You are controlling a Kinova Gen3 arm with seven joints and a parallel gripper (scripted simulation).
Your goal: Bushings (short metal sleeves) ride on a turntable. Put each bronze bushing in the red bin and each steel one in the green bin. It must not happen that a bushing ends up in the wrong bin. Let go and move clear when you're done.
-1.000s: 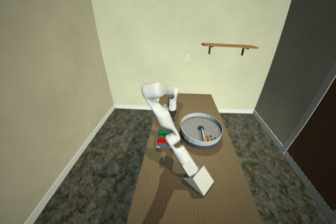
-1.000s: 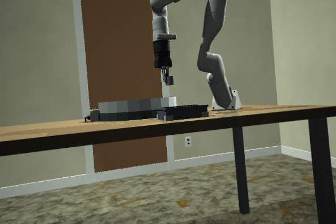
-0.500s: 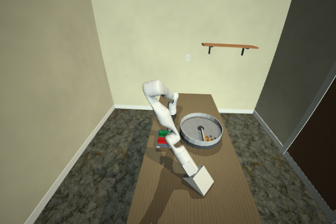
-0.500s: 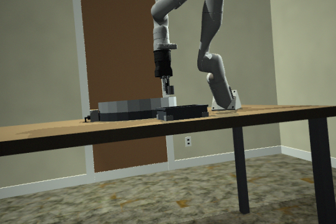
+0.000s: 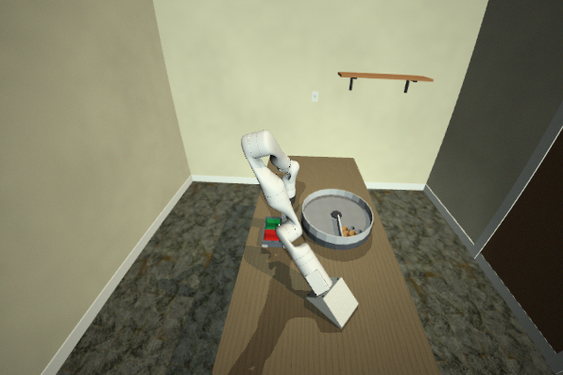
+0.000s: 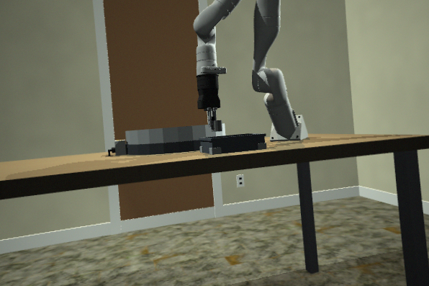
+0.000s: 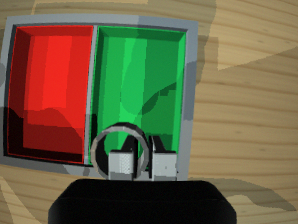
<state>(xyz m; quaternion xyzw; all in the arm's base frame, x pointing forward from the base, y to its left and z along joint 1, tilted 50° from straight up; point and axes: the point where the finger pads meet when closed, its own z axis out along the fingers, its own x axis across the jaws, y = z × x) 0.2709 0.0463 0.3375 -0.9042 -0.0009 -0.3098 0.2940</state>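
Right now my hand is 80 mm above the bin tray, 60 mm past it and 30 mm to the right of it. Round my hand: grey turntable 300 mm to the right, 120 mm ahead, 50 mm below.
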